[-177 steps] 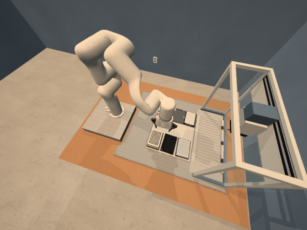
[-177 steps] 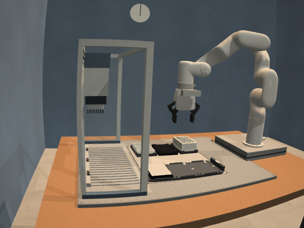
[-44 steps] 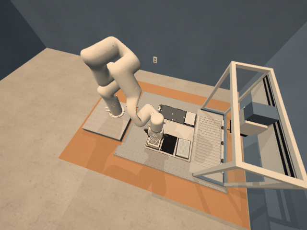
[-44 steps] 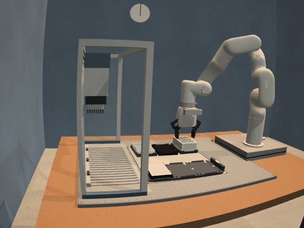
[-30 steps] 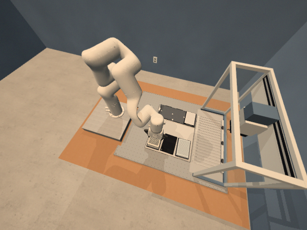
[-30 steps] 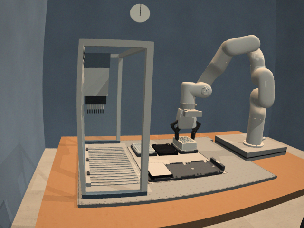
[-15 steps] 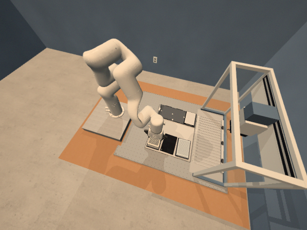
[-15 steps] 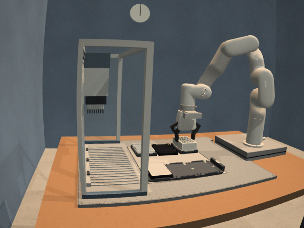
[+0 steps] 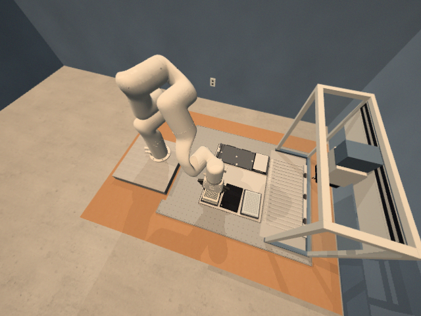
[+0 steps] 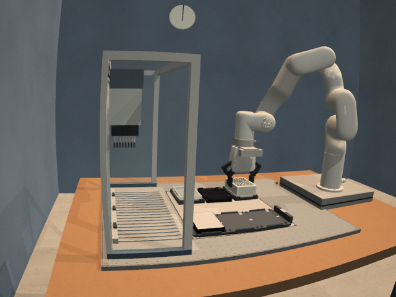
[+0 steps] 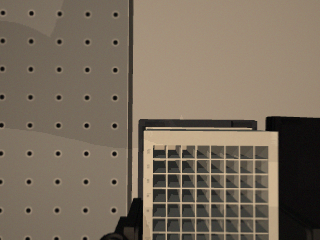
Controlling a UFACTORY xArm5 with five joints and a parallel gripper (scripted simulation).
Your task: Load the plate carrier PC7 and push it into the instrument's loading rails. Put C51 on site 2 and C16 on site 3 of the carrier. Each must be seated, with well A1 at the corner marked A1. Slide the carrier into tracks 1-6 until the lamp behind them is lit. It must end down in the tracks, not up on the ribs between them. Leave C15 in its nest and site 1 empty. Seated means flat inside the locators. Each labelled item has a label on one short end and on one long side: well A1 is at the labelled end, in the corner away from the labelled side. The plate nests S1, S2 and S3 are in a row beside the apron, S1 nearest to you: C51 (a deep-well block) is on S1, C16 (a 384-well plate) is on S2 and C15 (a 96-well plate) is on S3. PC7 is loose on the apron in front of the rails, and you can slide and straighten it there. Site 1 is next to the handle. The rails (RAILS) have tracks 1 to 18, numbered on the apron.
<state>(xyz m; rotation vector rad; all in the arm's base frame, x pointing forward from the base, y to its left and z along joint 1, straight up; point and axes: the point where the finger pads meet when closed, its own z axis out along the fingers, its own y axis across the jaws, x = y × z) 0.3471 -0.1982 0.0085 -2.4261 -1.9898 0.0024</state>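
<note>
The plate nest S1 is 40 mm below my hand. From my hand the other things lie so: 96-well plate C15: 220 mm ahead, 40 mm to the right, 30 mm below; dark carrier PC7: 240 mm to the left, 170 mm ahead, 30 mm below; plate nest S2: 110 mm ahead, 40 mm below, 20 mm to the right.
</note>
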